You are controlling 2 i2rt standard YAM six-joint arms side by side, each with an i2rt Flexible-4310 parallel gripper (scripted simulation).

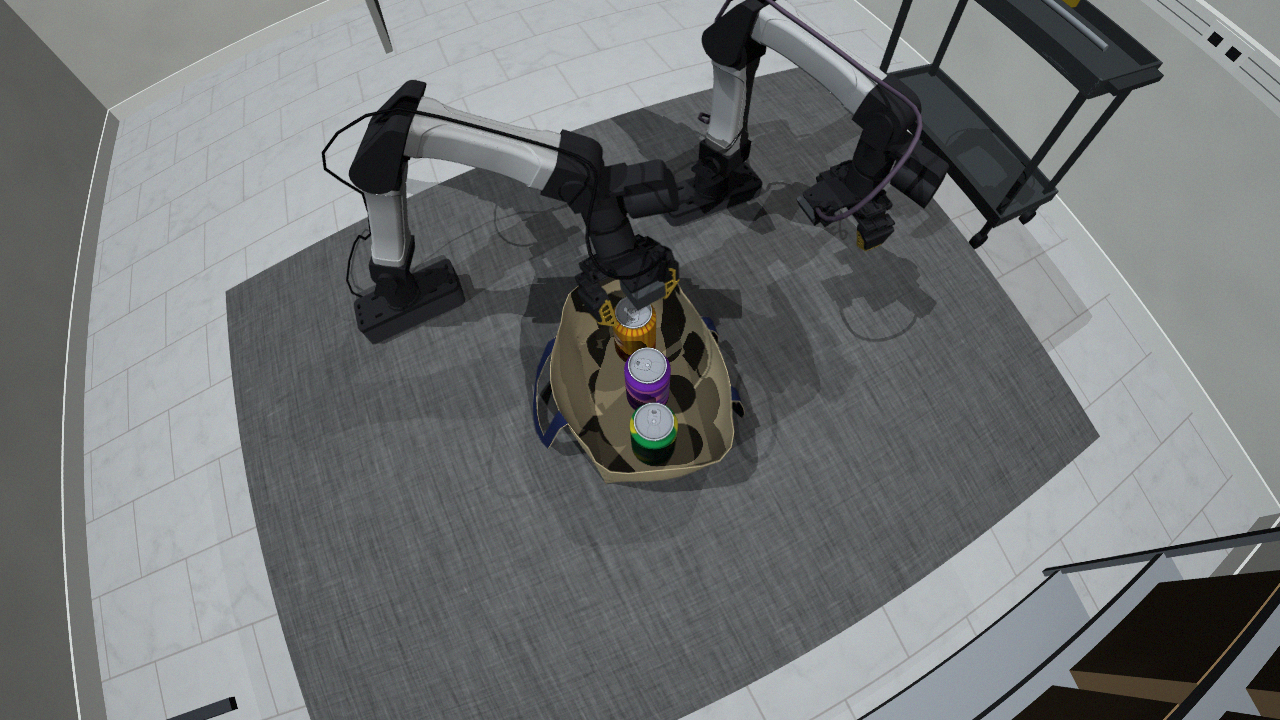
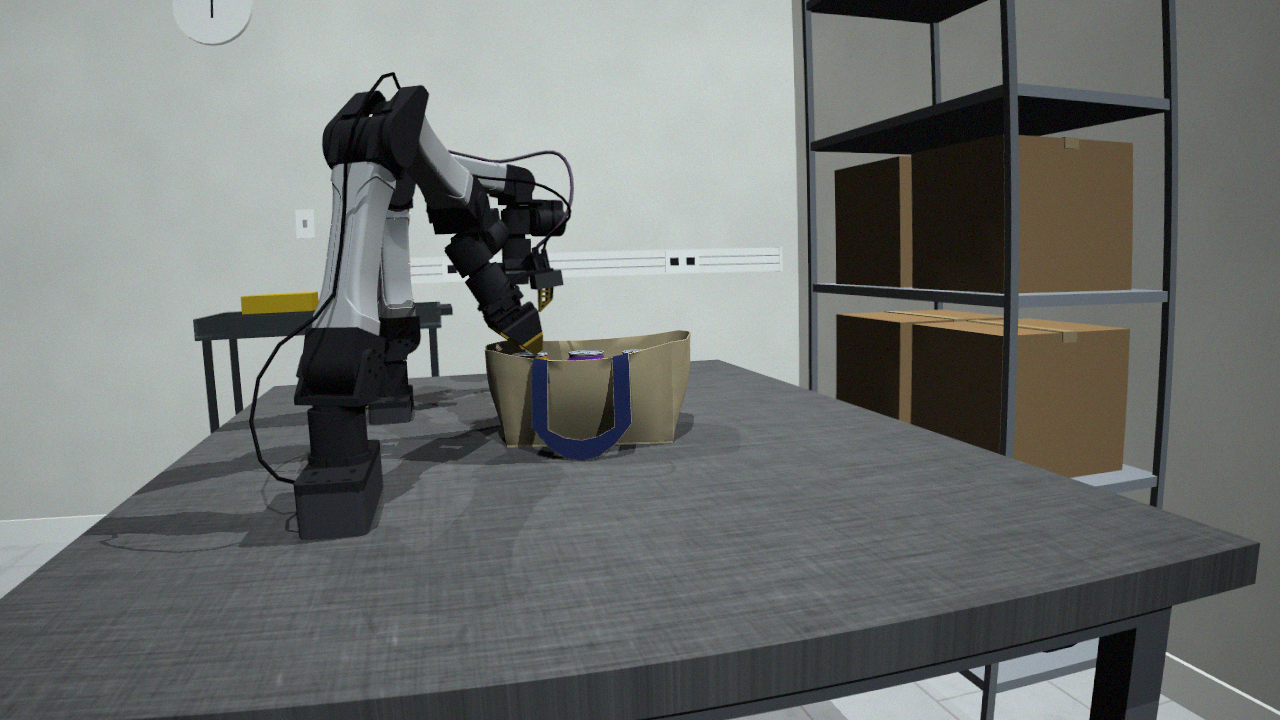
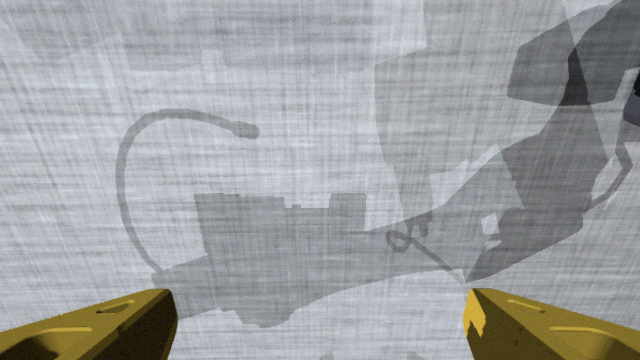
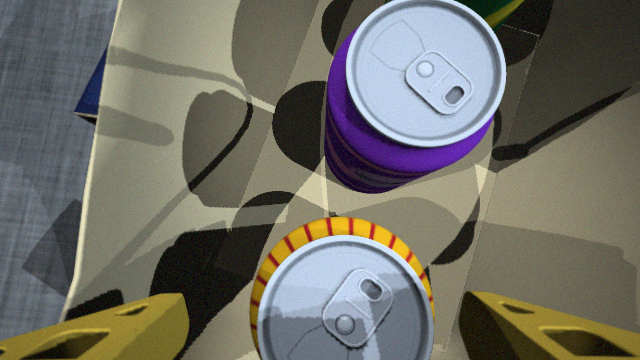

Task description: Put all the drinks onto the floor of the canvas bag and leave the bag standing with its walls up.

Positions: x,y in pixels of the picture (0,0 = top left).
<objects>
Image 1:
right gripper: 639,310
canvas bag: 715,396
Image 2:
left gripper: 518,312
right gripper: 532,350
canvas bag: 580,409
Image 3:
left gripper: 320,303
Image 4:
right gripper: 323,306
canvas bag: 182,104
</objects>
